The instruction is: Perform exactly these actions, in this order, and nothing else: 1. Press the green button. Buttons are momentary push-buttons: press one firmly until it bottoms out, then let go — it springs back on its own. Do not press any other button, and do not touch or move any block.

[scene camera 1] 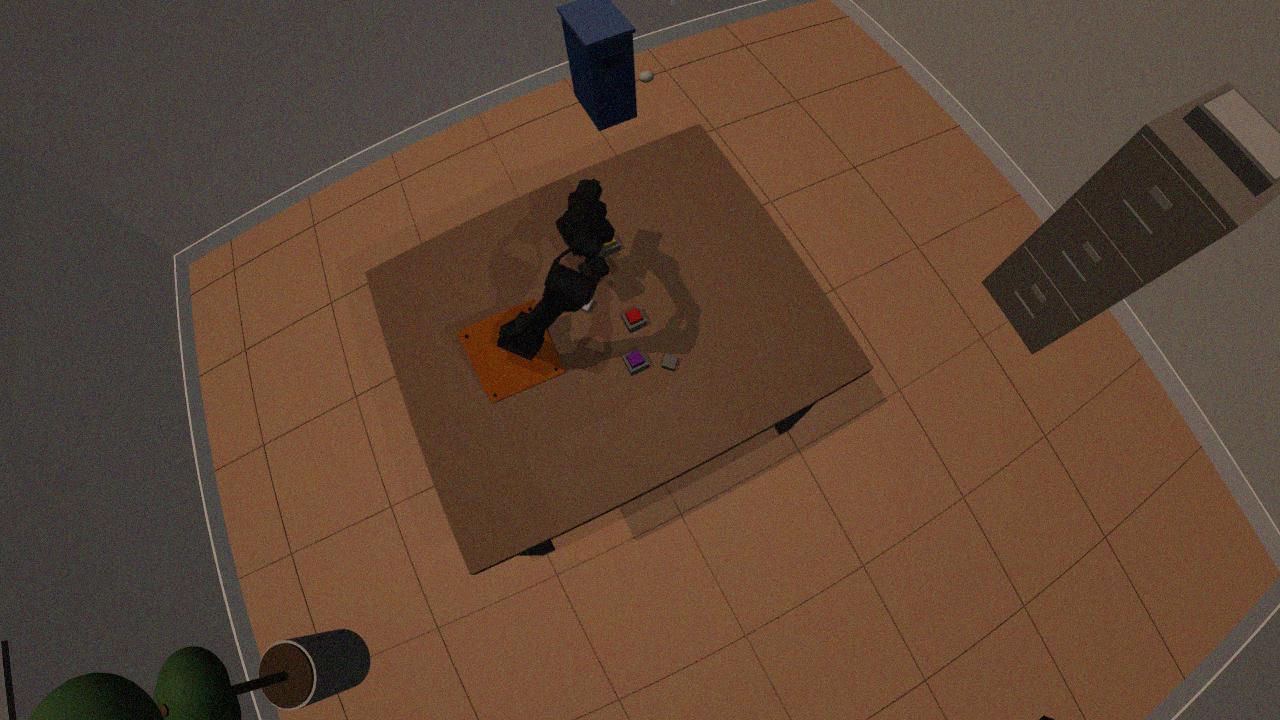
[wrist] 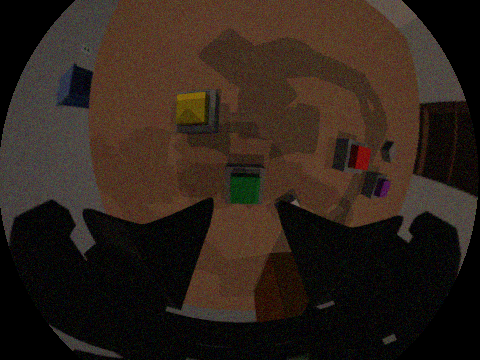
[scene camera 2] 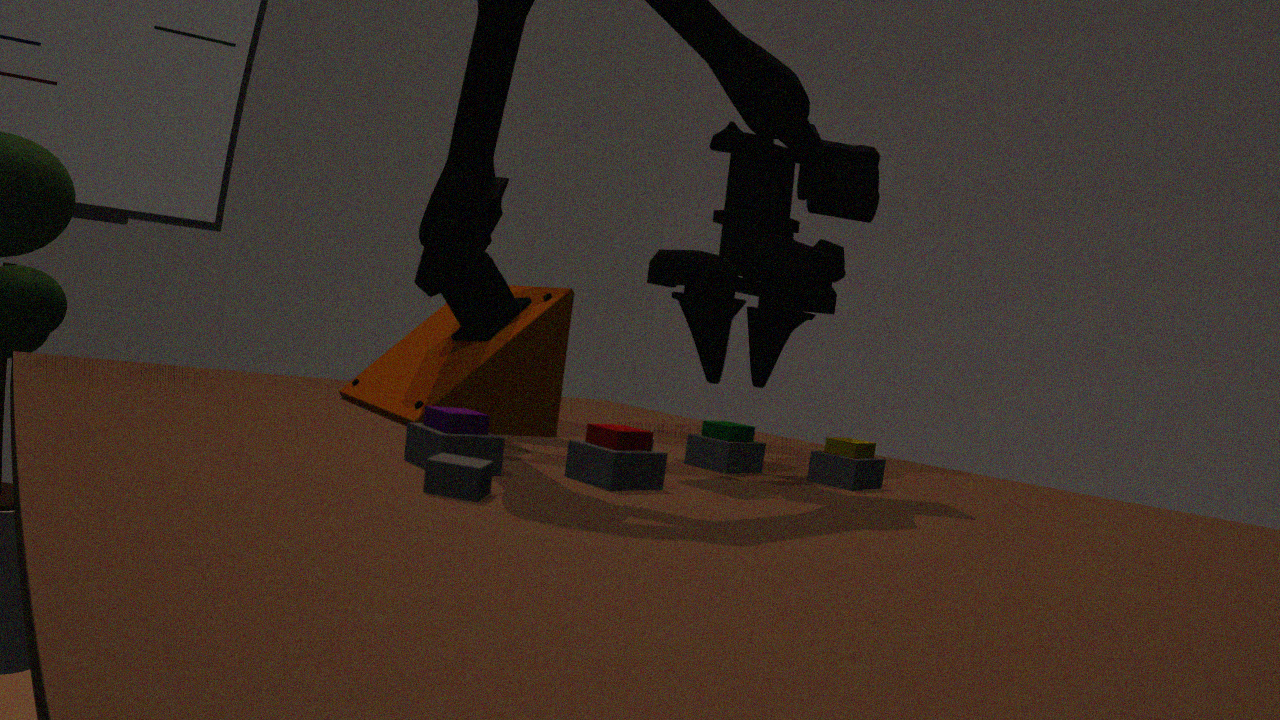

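My gripper [scene camera 2: 736, 385] is open and holds nothing, and the same camera gives me a grey block [scene camera 2: 466, 478] as well as a green button [scene camera 2: 729, 431]. In the wrist view I find a yellow button [wrist: 192, 108]. The green button [wrist: 244, 188] is visible there too, and so is my gripper [wrist: 246, 204].
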